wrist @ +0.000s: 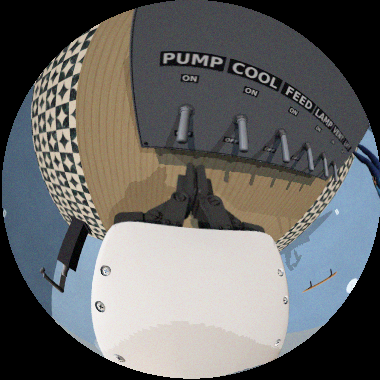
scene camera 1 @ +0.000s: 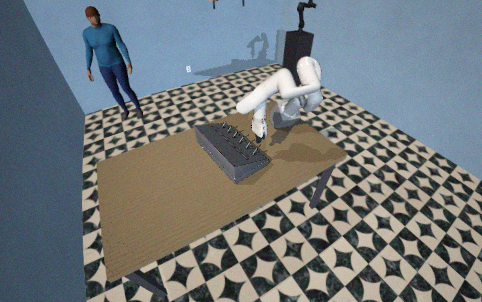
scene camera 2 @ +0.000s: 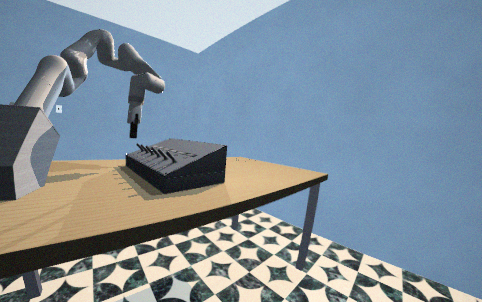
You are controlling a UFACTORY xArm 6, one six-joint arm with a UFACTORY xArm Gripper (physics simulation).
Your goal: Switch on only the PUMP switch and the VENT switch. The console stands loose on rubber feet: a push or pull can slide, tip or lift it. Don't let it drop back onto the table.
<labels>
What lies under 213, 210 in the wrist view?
The gripper.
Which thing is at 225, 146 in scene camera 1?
A dark grey console.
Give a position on a dark grey console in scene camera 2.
At 197, 164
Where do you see a dark grey console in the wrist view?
193, 77
</labels>
